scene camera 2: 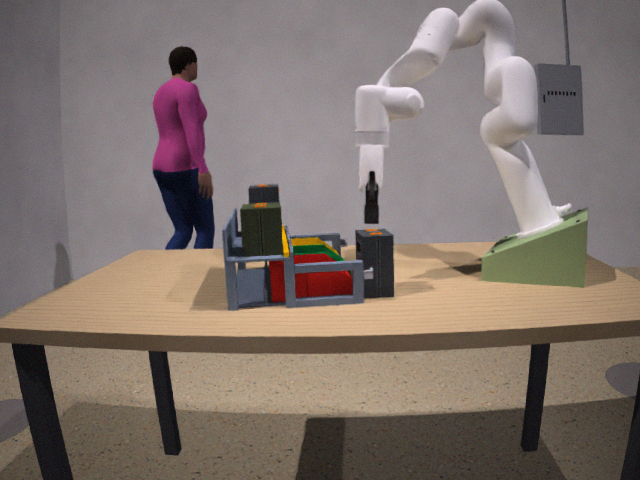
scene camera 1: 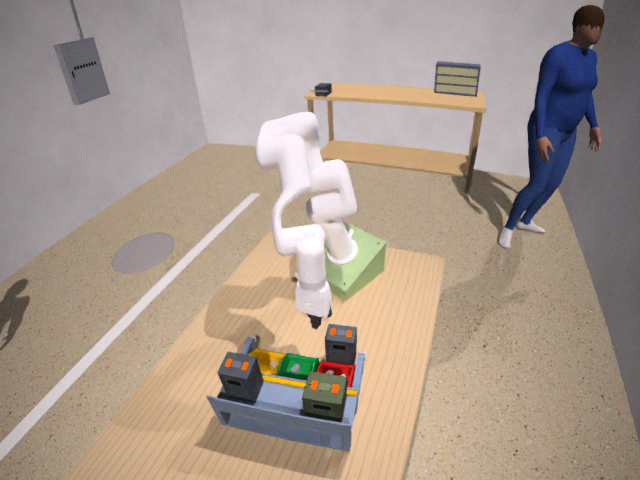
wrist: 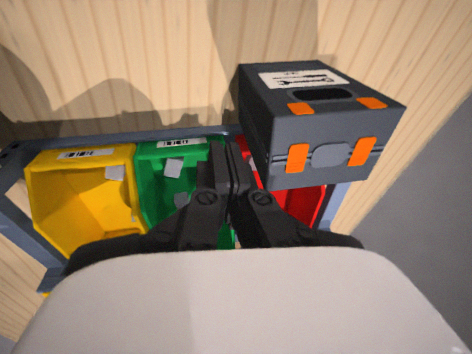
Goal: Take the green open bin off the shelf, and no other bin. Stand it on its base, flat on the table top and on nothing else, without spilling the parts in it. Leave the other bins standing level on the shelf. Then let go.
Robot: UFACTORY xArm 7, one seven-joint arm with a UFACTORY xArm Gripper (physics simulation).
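Places are measured from the arm's base along level axes (x right, y up, z back), in centimetres.
Where they show: gripper, fingertip midpoint: [scene camera 2: 371, 223] [scene camera 1: 316, 325] [wrist: 220, 161]; arm's base, origin of the base link: [scene camera 2: 540, 230] [scene camera 1: 342, 251].
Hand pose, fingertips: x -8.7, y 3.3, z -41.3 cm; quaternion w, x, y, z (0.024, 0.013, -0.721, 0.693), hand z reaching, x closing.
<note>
Things, the pixels of their top centre, and the offset from my fingertips. Level surfaces: height alone.
- green open bin, middle of its top: [wrist: 193, 225] [scene camera 2: 309, 248] [scene camera 1: 295, 371] dy -5.7, dx +0.3, dz -14.2 cm
- yellow bin, middle of its top: [wrist: 101, 239] [scene camera 2: 304, 241] [scene camera 1: 260, 366] dy -5.7, dx +10.8, dz -17.1 cm
- red bin, middle of its top: [wrist: 281, 216] [scene camera 2: 310, 258] [scene camera 1: 333, 379] dy -5.7, dx -11.0, dz -12.2 cm
- dark grey case, middle of its top: [wrist: 330, 156] [scene camera 2: 373, 231] [scene camera 1: 341, 332] dy -0.6, dx -7.9, dz +0.9 cm
- table, its level: dy -13.8 cm
- olive case, middle of its top: [scene camera 2: 260, 204] [scene camera 1: 324, 386] dy +6.1, dx -13.3, dz -21.6 cm
- dark case, middle of its top: [scene camera 2: 263, 185] [scene camera 1: 236, 364] dy +8.6, dx +9.2, dz -26.5 cm
The green open bin [scene camera 1: 308, 366] [scene camera 2: 315, 250] [wrist: 155, 187] sits on the blue-grey shelf [scene camera 1: 289, 431] [scene camera 2: 324, 267], between the yellow bin [scene camera 1: 265, 363] [scene camera 2: 308, 241] [wrist: 75, 200] and the red bin [scene camera 1: 336, 367] [scene camera 2: 323, 284] [wrist: 305, 205]. Small grey parts lie in it. My gripper [scene camera 1: 315, 324] [scene camera 2: 371, 219] [wrist: 220, 161] is shut and empty, pointing down. It is above the bins, on the robot-base side of the shelf. In the wrist view its fingers hide part of the green bin's right side. All three bins stand in the shelf's lower front part.
A dark grey case [scene camera 1: 341, 347] [scene camera 2: 376, 268] [wrist: 320, 132] stands on the table [scene camera 1: 413, 289] [scene camera 2: 310, 322] against the shelf's robot side, before the red bin. An olive case [scene camera 1: 324, 403] [scene camera 2: 261, 229] and another dark case [scene camera 1: 240, 381] [scene camera 2: 263, 193] stand on the shelf's raised rear deck.
</note>
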